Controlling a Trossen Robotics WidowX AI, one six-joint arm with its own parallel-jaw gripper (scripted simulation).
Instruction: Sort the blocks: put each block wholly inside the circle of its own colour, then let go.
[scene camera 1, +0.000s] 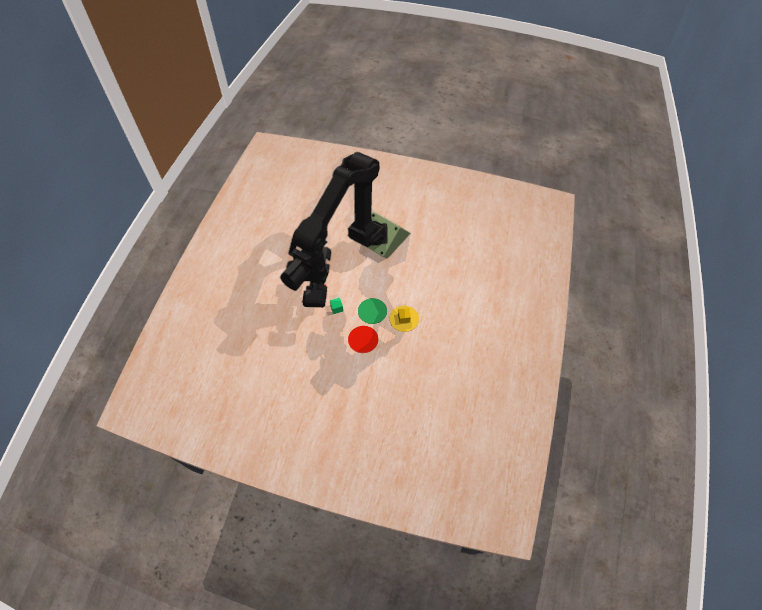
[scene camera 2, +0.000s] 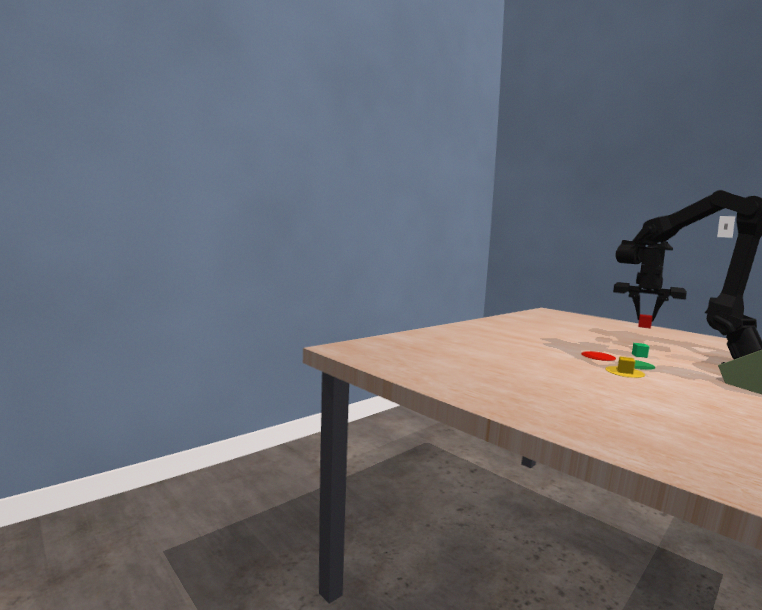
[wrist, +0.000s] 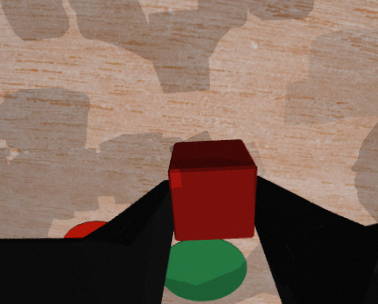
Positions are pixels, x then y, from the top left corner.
Scene:
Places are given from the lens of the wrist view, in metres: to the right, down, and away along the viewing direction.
my gripper (wrist: 211, 187): 0.01, 0.02, 0.11
red block (wrist: 213, 184): 0.01, 0.01, 0.10
green circle (wrist: 199, 264): 0.01, 0.11, 0.25
The marked spots on the green circle and the red block are 0.19 m apart.

